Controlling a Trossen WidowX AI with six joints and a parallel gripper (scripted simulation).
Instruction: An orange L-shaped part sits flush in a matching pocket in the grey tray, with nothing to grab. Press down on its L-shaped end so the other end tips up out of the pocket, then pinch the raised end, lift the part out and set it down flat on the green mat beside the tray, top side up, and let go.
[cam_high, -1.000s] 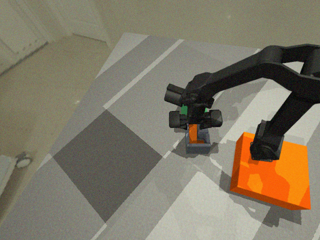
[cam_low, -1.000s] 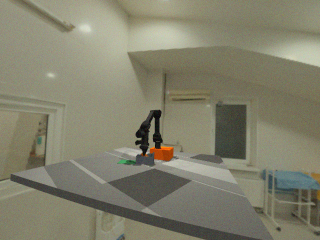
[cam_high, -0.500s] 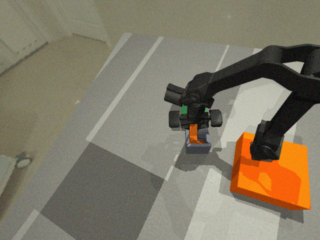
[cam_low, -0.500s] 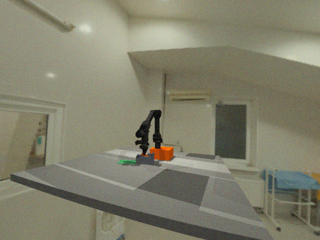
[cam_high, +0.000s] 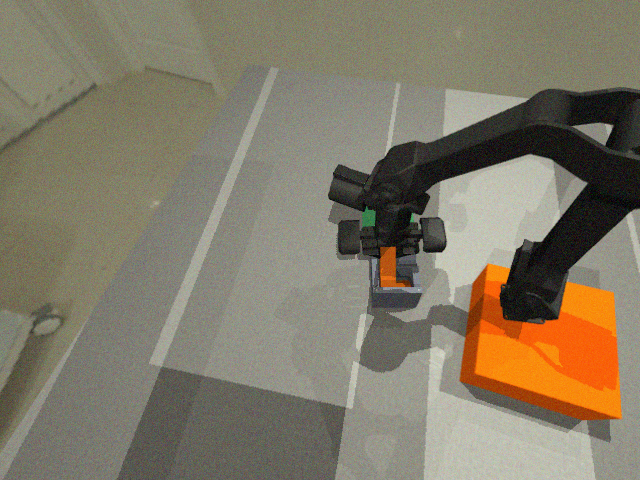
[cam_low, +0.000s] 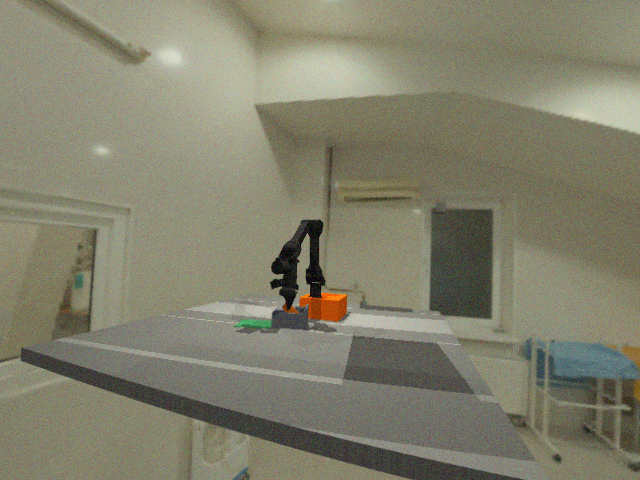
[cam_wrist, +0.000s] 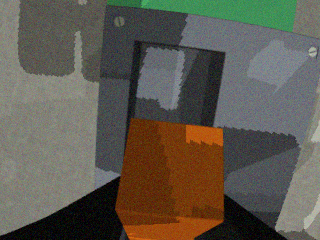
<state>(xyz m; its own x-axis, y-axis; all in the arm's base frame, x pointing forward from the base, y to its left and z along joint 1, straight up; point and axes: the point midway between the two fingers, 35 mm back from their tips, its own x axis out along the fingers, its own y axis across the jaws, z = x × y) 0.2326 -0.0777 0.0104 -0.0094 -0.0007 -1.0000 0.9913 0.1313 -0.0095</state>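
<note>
My gripper tip is 150 mm to the left of the green mat, 90 mm above it and 10 mm short of it. Also, from my gripper tip: orange L-shaped part (30 mm to the left, 30 mm below, 20 mm behind).
</note>
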